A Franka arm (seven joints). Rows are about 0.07 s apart.
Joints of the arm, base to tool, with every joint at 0 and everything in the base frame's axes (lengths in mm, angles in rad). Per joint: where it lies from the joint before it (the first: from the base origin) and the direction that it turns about. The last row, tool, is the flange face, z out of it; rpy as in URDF.
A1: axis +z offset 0 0 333
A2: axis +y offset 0 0 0
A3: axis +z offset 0 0 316
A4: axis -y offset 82.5 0 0
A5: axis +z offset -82.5 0 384
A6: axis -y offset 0 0 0
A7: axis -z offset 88 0 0
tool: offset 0 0 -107 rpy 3.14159 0 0
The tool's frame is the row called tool.
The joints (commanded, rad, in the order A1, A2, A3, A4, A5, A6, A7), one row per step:
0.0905 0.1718 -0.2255 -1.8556 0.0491 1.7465 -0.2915
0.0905 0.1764 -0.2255 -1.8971 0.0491 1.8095 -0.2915
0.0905 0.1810 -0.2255 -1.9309 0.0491 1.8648 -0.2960
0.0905 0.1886 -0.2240 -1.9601 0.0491 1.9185 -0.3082
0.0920 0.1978 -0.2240 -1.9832 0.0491 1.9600 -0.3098
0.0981 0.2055 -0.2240 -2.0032 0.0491 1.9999 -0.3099
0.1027 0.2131 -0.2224 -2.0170 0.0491 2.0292 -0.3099
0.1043 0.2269 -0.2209 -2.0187 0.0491 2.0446 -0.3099
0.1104 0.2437 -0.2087 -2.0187 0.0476 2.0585 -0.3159
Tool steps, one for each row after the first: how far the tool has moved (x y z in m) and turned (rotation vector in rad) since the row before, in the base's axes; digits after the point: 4 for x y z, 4 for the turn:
-0.0013 -0.0007 -0.0171 -0.0046 -0.0166 -0.0019
-0.0011 -0.0006 -0.0139 -0.0035 -0.0168 0.0029
-0.0005 0.0003 -0.0136 -0.0022 -0.0170 0.0121
-0.0008 0.0005 -0.0124 -0.0040 -0.0090 0.0022
-0.0002 0.0030 -0.0102 -0.0043 -0.0119 0.0055
0.0000 0.0032 -0.0082 -0.0031 -0.0077 0.0057
0.0015 0.0015 -0.0074 -0.0031 0.0002 0.0031
0.0025 0.0099 -0.0088 -0.0008 0.0033 0.0250

